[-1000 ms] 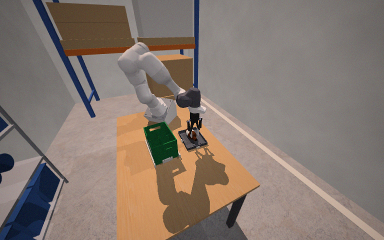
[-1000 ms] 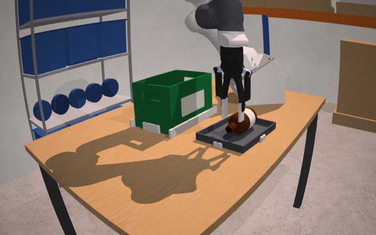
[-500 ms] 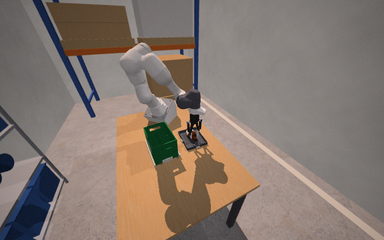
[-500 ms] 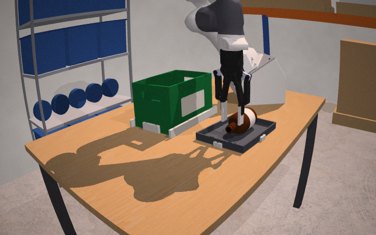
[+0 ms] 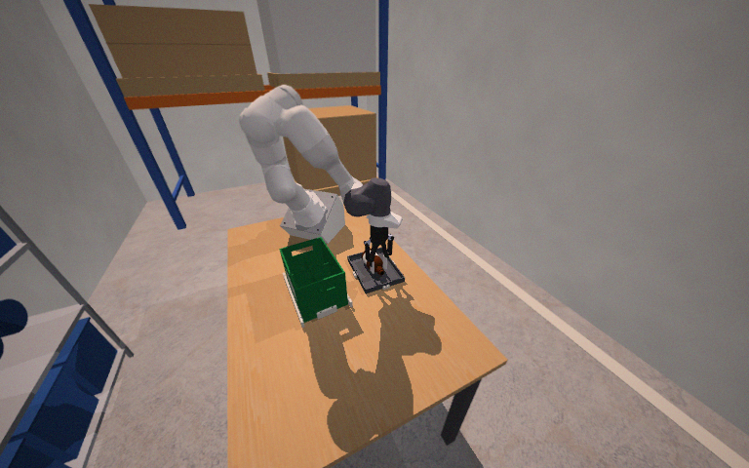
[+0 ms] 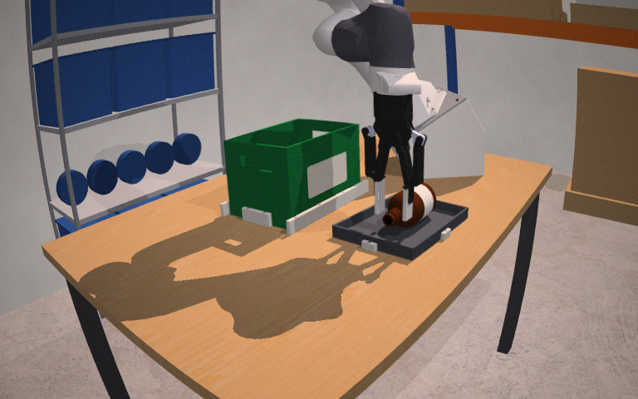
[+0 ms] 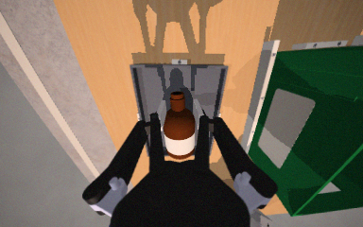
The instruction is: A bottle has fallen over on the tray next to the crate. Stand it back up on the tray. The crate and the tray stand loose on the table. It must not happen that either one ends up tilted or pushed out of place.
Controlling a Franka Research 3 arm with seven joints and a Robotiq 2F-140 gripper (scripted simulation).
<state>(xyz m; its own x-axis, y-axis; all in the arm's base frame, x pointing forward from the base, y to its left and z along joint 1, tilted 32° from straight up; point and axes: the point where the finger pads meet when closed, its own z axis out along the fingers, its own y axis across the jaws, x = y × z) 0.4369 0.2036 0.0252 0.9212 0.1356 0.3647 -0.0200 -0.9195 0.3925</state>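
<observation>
Right now the brown bottle is 50 mm behind my hand and 30 mm below it. Also, from my hand: dark tray 60 mm below, 50 mm behind; green crate 280 mm to the right, 40 mm behind, 10 mm above.
</observation>
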